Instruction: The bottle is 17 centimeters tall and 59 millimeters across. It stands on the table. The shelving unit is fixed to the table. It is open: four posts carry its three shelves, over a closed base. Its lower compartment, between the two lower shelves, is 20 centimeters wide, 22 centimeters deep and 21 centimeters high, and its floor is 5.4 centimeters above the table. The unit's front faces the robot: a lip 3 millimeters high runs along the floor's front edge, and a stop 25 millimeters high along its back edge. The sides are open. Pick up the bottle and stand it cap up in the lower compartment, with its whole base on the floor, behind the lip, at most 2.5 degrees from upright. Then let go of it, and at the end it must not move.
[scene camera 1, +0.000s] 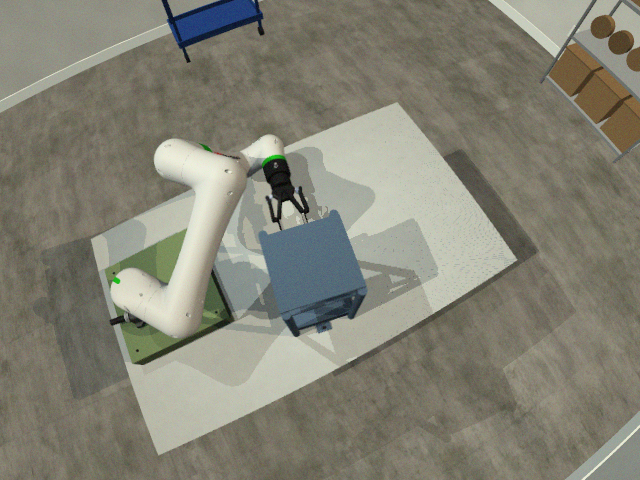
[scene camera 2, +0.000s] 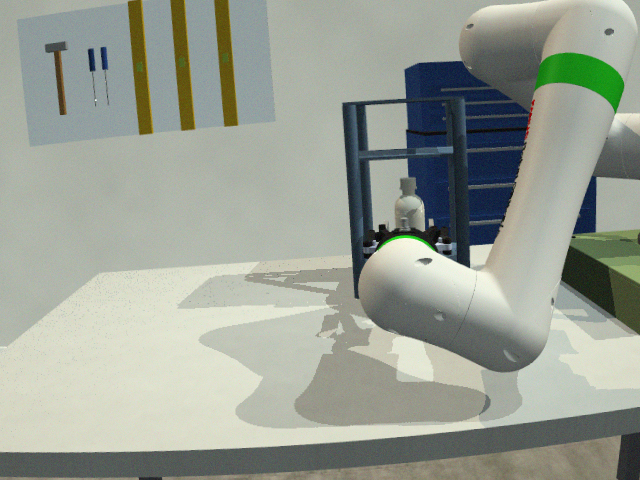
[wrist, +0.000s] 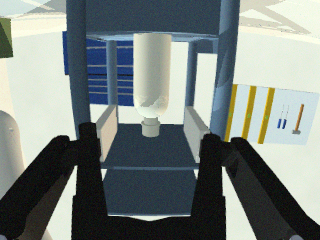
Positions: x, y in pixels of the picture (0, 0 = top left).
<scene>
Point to the gripper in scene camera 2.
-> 408, 227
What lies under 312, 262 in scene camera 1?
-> A shelving unit.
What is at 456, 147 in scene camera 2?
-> A shelving unit.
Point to the gripper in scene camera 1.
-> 297, 234
</scene>
